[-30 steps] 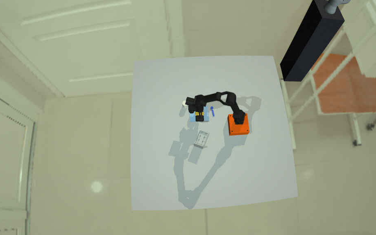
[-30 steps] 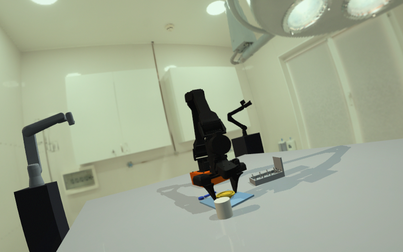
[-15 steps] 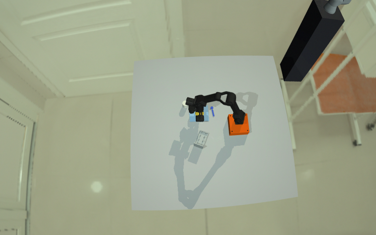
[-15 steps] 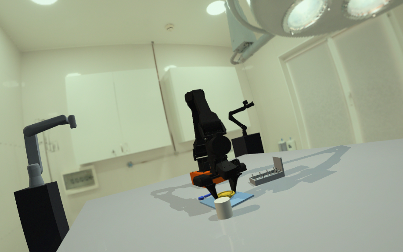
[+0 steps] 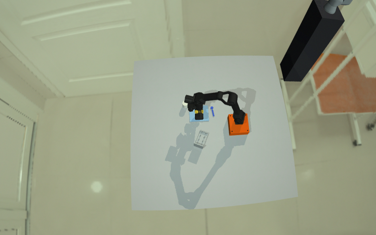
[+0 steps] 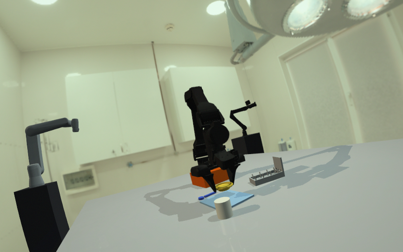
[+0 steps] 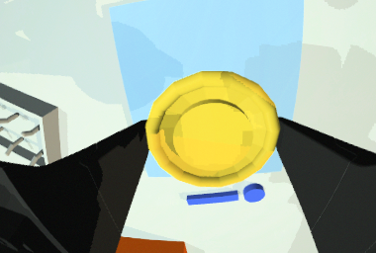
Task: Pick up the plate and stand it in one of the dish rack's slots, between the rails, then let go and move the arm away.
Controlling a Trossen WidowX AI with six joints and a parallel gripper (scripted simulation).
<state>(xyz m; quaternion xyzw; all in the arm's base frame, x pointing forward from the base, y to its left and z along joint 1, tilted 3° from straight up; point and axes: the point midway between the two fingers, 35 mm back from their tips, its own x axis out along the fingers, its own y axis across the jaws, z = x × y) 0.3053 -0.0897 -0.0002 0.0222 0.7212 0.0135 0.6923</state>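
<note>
The dish rack is 10 mm behind my gripper tip, 210 mm to the left of it and 20 mm below it. The rest, counted from my gripper tip: white cup: 100 mm ahead, 70 mm to the right, 20 mm below; yellow plate: 10 mm above.
</note>
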